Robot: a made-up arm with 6 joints.
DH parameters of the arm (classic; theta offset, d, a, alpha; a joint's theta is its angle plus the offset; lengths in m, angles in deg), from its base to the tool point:
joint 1: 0 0.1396 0 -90
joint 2: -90 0 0.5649 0
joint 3: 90 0.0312 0 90
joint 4: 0 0.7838 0 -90
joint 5: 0 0 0 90
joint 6: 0 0.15 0 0
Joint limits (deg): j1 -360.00..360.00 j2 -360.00..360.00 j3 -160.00..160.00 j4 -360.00..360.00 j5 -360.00..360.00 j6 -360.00..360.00
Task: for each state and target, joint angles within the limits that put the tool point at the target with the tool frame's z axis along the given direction. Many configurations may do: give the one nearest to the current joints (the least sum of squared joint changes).
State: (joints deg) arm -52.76 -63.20 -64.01 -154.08 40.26 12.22
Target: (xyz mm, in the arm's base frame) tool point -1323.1 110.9 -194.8 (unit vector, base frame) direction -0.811 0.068 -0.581
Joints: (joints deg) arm -3.31 -72.83 -49.06 -198.35 3.84 12.22
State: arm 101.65 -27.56 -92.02 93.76 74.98 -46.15
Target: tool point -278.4 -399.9 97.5 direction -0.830 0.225 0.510
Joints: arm 74.35 -6.94 -143.15 73.14 116.01 -46.15
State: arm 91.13 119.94 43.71 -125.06 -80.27 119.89
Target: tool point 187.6 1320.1 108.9 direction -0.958 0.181 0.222
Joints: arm 74.29 83.43 16.02 -78.08 -96.92 119.89
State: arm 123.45 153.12 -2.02 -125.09 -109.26 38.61
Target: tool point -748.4 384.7 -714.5 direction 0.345 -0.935 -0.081
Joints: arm 144.86 154.02 -38.78 -126.77 -135.03 38.61
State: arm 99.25 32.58 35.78 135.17 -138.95 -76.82
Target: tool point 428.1 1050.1 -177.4 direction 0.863 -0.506 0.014
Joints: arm 73.61 73.79 53.69 97.98 -101.56 -76.82
